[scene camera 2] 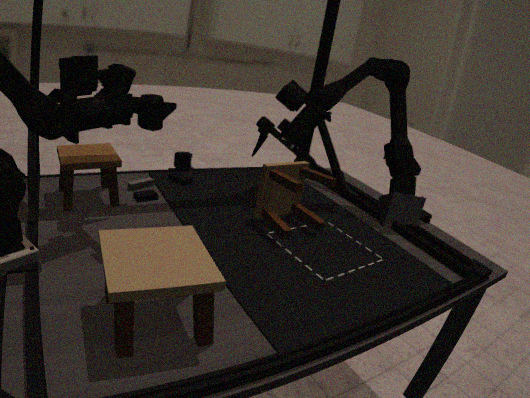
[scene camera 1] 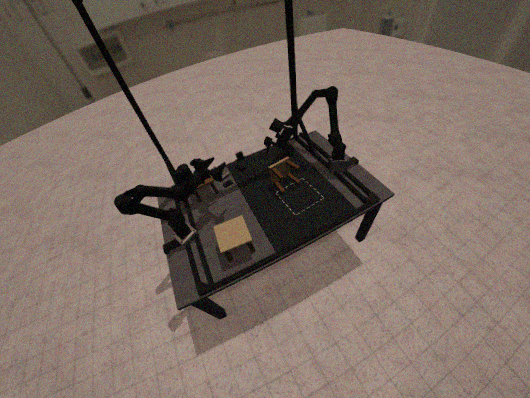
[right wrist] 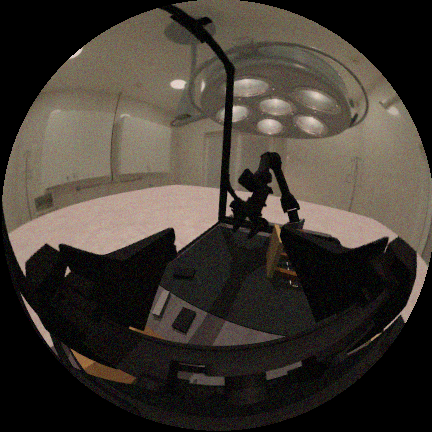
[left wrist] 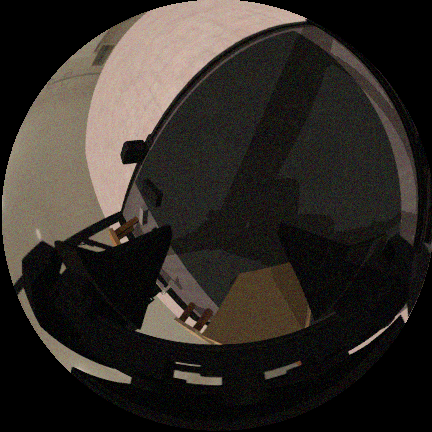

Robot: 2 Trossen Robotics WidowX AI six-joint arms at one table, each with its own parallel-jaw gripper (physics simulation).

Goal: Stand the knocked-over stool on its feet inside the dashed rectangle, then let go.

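Frame: origin at the left arm's base, x left, y ahead, z down, level; millimetres.
Where they show: left gripper, fingertip midpoint: (scene camera 1: 273, 157) (right wrist: 240, 235) (left wrist: 225, 229); right gripper, fingertip midpoint: (scene camera 1: 219, 160) (right wrist: 228, 232); left arm's base at its link origin: (scene camera 2: 402, 197) (scene camera 1: 338, 159) (right wrist: 294, 221); right arm's base at its link origin: (scene camera 2: 1, 246) (scene camera 1: 183, 232) (left wrist: 157, 286).
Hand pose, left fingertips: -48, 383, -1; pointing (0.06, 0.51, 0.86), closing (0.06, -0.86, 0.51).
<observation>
Each offset is from my left fingertips to the top centre of the thing, as dx, dy, dz. "pt": to the spot under its first point.
The knocked-over stool {+155, -70, -56} (scene camera 1: 280, 170) (scene camera 2: 282, 197) (left wrist: 255, 305) (right wrist: 273, 255) stands on one edge of its seat on the dark mat. Its seat is upright and its legs point sideways toward the right of scene camera 2. The tips of its lower legs are at the back edge of the dashed rectangle {pt +376, -127, +76} (scene camera 1: 296, 214) (scene camera 2: 325, 279). My left gripper (scene camera 1: 275, 145) (scene camera 2: 277, 154) (left wrist: 225, 229) (right wrist: 240, 235) is open and empty, above and behind the stool. My right gripper (scene camera 1: 219, 164) (scene camera 2: 174, 106) is open and empty, high at the left back, away from this stool.
A pale-topped stool {+546, +156, -36} (scene camera 1: 233, 234) (scene camera 2: 160, 257) stands upright at the front left. Another stool {+186, +419, -32} (scene camera 1: 205, 183) (scene camera 2: 89, 156) stands at the back left. A dark block {+135, +283, +67} (scene camera 2: 145, 195) (right wrist: 184, 320) and a light block {+75, +314, +63} (scene camera 2: 141, 183) (right wrist: 161, 301) lie nearby. Frame posts rise behind the table.
</observation>
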